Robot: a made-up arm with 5 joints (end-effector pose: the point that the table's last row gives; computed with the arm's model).
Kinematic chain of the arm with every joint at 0, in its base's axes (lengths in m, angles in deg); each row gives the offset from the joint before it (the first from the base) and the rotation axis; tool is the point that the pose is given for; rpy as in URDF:
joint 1: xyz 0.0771 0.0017 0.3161 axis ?
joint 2: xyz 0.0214 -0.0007 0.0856 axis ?
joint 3: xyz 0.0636 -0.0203 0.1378 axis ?
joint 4: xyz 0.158 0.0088 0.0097 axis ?
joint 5: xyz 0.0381 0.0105 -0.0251 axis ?
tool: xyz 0.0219 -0.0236 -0.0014 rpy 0 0 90
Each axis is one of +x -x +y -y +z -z.
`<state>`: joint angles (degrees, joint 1 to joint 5).
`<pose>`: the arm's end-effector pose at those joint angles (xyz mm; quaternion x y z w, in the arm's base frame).
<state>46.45 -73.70 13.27 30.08 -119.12</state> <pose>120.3 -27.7 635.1 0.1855 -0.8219 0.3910 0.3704</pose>
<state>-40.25 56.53 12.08 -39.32 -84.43</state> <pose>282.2 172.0 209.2 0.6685 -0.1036 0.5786 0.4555</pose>
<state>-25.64 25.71 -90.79 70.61 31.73</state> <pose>316.4 91.6 626.0 -0.2064 0.1847 0.8202 0.5005</pose>
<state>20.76 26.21 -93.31 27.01 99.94</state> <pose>300.8 -82.0 684.0 -0.5901 0.4667 0.1273 0.6463</pose>
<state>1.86 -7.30 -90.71 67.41 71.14</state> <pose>165.3 -11.8 729.3 -0.5445 0.2538 0.4354 0.6705</pose>
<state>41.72 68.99 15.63 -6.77 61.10</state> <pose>220.5 -145.4 175.6 0.3320 0.5821 0.5654 0.4808</pose>
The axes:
joint 1: -z
joint 2: +y
joint 3: +y
joint 4: +y
joint 5: -x

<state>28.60 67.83 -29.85 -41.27 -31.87</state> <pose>388.1 -191.8 270.0 0.1164 -0.2501 0.4975 0.8224</pose>
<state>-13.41 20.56 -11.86 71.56 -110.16</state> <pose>319.5 67.5 427.0 0.7207 -0.0990 0.0160 0.6860</pose>
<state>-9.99 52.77 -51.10 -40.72 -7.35</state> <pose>468.5 45.3 454.4 -0.1681 -0.2943 0.7342 0.5882</pose>
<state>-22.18 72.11 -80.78 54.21 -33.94</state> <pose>400.3 111.3 346.5 0.4299 0.1571 0.6689 0.5858</pose>
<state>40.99 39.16 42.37 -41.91 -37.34</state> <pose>223.5 -151.5 244.1 0.4171 -0.1409 0.2710 0.8560</pose>
